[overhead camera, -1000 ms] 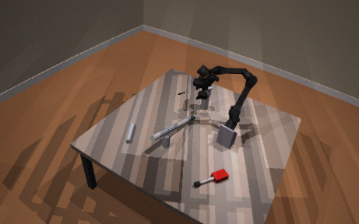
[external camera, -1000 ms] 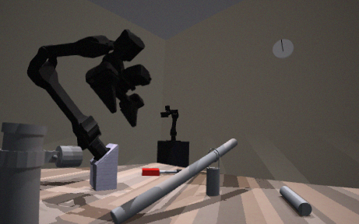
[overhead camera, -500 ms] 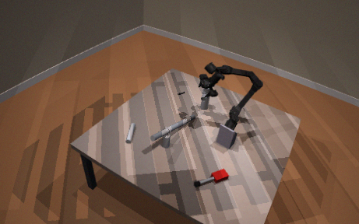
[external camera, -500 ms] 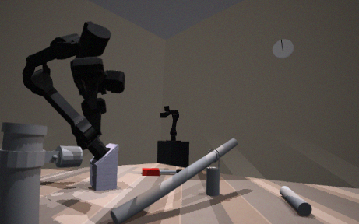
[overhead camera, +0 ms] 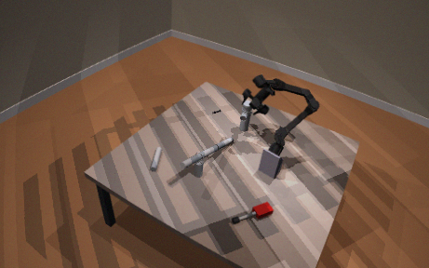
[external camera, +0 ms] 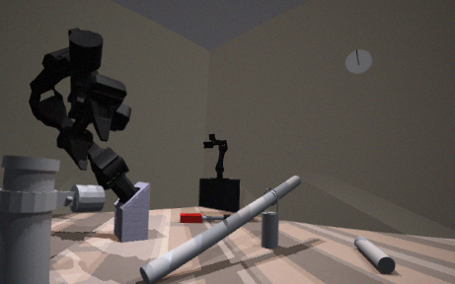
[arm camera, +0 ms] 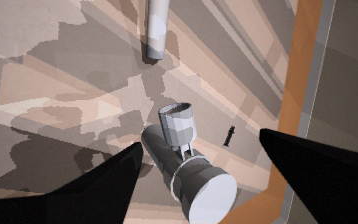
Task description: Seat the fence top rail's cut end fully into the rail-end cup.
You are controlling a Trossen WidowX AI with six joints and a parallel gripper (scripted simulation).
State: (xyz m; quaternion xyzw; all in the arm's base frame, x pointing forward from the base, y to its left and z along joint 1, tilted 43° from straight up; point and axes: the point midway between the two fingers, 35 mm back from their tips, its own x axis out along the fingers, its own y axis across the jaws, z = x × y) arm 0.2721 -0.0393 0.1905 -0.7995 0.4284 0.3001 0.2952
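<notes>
Right now my gripper tip is 70 mm above the rail-end cup, 20 mm to the left of it and 20 mm short of it. Also, from my gripper tip: small black part 290 mm ahead, 210 mm below, 120 mm to the right; then short pipe 530 mm to the left, 260 mm ahead, 200 mm below; then short line post 450 mm to the left, 110 mm below, 10 mm ahead.
</notes>
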